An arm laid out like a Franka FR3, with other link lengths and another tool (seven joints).
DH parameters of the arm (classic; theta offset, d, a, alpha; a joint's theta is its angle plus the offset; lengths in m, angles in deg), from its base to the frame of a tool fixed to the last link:
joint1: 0 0.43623 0 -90
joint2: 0 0 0 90
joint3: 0 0.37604 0.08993 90
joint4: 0 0 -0.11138 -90
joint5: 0 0.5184 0 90
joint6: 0 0 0.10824 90
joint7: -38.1 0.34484 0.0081 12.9
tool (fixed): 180 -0.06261 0 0
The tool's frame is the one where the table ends.
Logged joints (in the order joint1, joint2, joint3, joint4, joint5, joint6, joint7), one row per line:
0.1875, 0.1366, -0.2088, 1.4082, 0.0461, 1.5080, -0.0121
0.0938, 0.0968, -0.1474, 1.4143, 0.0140, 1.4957, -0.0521
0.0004, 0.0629, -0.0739, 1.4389, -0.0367, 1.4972, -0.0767
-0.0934, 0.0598, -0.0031, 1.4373, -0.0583, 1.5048, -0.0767
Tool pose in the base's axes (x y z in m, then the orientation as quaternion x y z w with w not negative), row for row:
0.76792, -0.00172, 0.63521, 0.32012, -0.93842, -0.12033, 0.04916
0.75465, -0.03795, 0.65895, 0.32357, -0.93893, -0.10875, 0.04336
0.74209, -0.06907, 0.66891, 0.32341, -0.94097, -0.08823, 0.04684
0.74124, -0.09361, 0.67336, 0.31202, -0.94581, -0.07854, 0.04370
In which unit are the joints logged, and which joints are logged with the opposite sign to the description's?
The joints are logged in radians. Opposite sign: joint4.
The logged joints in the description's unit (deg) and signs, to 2 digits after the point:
10.74, 7.83, -11.96, -80.68, 2.64, 86.40, -0.69
5.37, 5.55, -8.45, -81.03, 0.80, 85.70, -2.99
0.02, 3.60, -4.23, -82.44, -2.10, 85.78, -4.39
-5.35, 3.43, -0.18, -82.35, -3.34, 86.22, -4.39

